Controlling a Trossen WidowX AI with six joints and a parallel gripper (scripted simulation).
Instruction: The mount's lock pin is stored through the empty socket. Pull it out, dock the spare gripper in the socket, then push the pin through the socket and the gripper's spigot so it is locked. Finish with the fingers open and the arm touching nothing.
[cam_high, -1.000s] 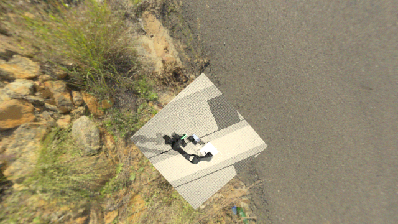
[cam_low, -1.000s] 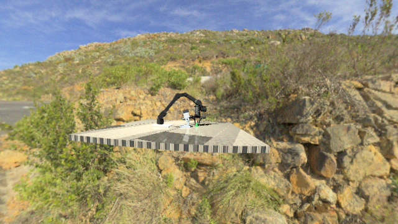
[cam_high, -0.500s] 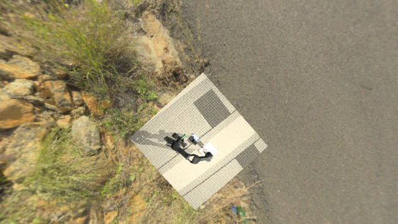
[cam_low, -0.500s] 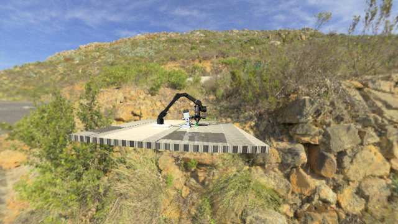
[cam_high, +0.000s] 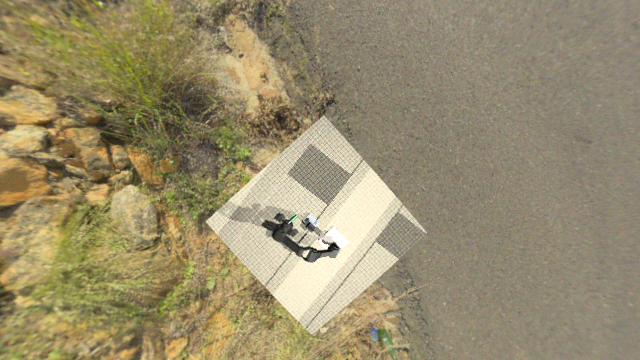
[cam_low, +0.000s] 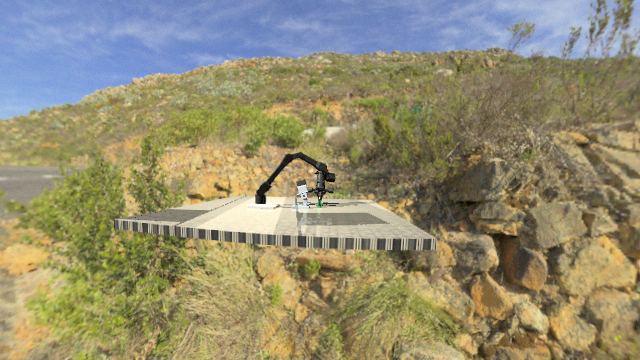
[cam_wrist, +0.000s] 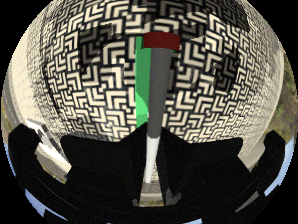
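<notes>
Right now my gripper tip is 10 mm to the right of the green strip. Round my gripper tip: grey mount (110 mm behind, 100 mm to the right, 20 mm above); then spare gripper (110 mm behind, 110 mm to the right, 100 mm above).
</notes>
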